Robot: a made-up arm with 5 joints.
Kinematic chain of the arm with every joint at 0, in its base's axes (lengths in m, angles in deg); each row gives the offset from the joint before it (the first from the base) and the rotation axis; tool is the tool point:
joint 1: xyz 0 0 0.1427 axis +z
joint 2: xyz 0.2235 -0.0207 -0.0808 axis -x
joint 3: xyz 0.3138 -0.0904 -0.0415 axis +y
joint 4: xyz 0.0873 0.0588 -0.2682 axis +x
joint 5: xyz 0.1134 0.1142 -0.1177 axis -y
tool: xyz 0 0.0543 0.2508
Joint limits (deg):
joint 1: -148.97..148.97
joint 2: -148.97..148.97
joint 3: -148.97..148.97
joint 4: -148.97..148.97
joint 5: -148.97..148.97
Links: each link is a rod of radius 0.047 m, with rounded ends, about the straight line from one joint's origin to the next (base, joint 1, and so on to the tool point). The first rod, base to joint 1, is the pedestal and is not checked.
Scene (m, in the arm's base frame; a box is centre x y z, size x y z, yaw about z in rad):
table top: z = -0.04
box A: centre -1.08 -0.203 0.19 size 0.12 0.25 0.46 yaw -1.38
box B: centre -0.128 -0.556 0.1 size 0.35 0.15 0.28 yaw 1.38
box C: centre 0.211 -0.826 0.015 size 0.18 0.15 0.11 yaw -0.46
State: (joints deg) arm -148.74 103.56 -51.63 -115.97 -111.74
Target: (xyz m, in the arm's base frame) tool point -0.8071 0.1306 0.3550
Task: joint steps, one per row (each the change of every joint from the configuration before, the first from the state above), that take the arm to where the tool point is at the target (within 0.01 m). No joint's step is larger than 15 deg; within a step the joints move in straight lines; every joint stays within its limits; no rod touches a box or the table.
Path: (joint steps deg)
1: 2.05 6.52 7.69 14.27 -2.62
2: 2.04 6.52 7.68 14.26 -2.62
3: 2.05 6.53 7.69 14.27 -2.62
4: 2.05 6.52 7.69 14.27 -2.62
5: 2.05 6.52 7.68 14.26 -2.63
6: -0.11 -8.76 12.80 -12.31 3.29
7: -0.11 -8.76 12.80 -12.31 3.29
8: -0.11 -8.75 12.79 -12.32 3.29
9: -0.11 -8.76 12.80 -12.31 3.29
10: -0.12 -8.76 12.80 -12.32 3.29

